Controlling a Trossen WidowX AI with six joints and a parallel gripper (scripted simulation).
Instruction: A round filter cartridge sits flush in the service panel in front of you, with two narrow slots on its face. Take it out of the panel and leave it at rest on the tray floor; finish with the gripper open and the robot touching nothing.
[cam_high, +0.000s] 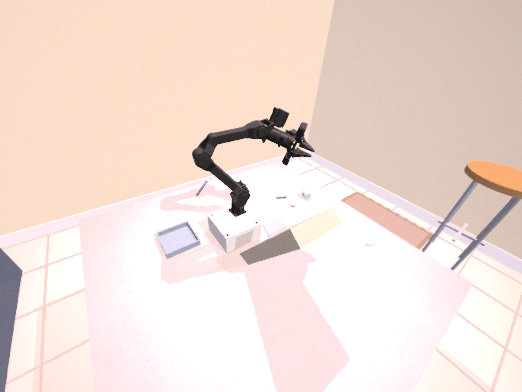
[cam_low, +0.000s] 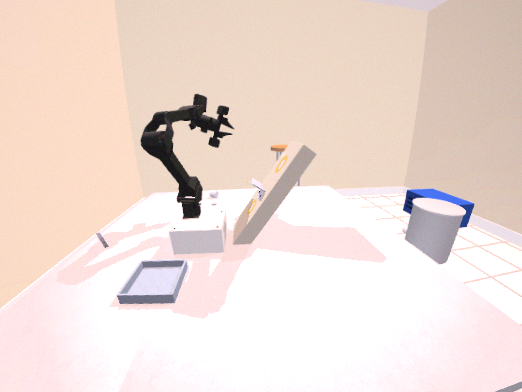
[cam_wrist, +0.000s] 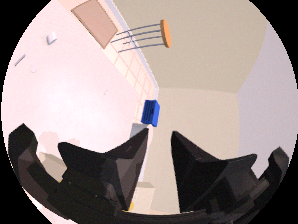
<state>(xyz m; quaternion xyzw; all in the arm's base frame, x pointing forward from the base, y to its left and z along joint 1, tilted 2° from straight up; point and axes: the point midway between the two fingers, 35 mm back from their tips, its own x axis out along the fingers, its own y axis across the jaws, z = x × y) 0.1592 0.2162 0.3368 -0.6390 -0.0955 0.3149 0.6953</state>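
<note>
My gripper tip is 27 cm to the left of the round filter cartridge, 19 cm short of it and 13 cm above it. The rest, counted from my gripper tip: grey tray 53 cm to the right, 40 cm below, 26 cm behind.
</note>
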